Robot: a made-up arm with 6 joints.
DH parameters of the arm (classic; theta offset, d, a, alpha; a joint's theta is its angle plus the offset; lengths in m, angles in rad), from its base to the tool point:
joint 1: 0 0.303 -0.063 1.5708
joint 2: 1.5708 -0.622 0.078 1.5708
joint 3: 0 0.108 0.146 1.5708
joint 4: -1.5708 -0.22 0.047 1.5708
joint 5: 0 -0.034 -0.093 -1.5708
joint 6: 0 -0.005 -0.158 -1.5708
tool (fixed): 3.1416 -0.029 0 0
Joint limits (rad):
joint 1: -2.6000..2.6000
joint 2: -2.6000..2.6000
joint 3: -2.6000..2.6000
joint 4: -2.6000..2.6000
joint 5: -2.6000..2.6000
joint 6: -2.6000..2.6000
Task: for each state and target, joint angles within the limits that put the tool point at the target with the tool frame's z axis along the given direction. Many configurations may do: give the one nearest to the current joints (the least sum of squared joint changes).
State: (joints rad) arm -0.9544 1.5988 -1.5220 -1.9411 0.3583 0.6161
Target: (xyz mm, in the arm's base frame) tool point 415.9 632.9 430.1 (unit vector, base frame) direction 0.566 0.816 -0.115
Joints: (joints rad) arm -1.2425 1.8687 -0.8520 -1.3740 -0.0769 1.4379
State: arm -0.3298 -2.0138 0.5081 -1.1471 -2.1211 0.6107
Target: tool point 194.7 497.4 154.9 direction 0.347 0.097 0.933
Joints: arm -0.6521 -2.3021 -0.2280 -1.4252 -2.4883 0.6849
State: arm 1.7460 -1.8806 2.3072 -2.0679 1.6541 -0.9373
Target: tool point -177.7 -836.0 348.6 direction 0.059 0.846 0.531
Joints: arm 2.4644 -1.5260 2.0706 -1.3466 1.8762 -0.9551
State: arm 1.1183 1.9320 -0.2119 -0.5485 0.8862 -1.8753
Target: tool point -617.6 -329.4 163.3 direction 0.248 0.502 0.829
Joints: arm 1.5209 1.8647 -0.8617 -1.1338 0.9208 -2.6000
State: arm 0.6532 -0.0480 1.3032 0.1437 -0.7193 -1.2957
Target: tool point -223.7 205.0 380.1 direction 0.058 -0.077 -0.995
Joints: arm 0.5550 0.3769 1.2309 -0.5830 -1.1377 -1.5565
